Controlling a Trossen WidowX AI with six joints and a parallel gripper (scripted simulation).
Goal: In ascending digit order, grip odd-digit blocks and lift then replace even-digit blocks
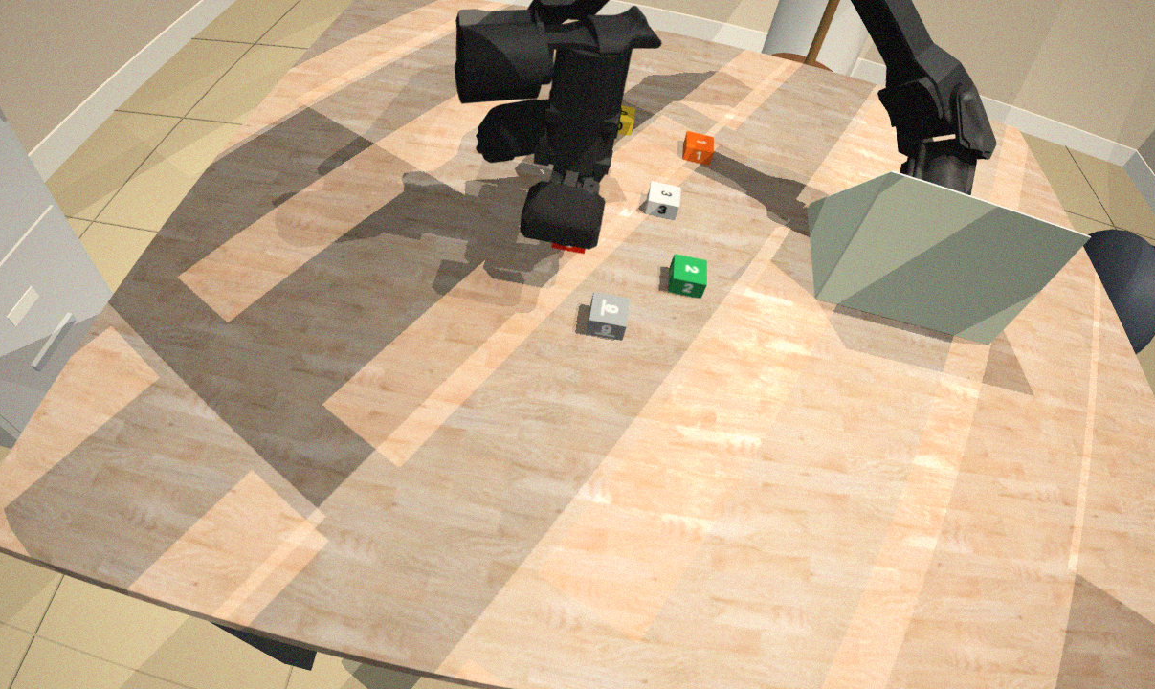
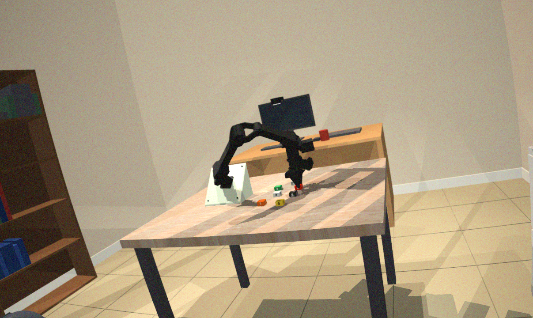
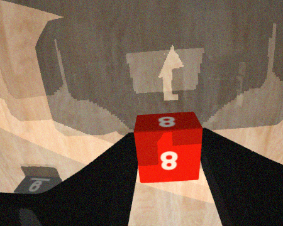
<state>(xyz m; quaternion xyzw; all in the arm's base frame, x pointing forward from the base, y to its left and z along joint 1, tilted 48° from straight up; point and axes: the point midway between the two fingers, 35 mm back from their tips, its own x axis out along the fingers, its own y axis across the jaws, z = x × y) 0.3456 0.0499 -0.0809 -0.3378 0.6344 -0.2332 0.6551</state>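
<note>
Now: the red block 1 cm behind my gripper tip. From my gripper tip the other things lie so: grey block 9 cm to the left, 6 cm behind; black block 10 cm to the right, 1 cm ahead; white block 8 cm to the right, 8 cm behind.
</note>
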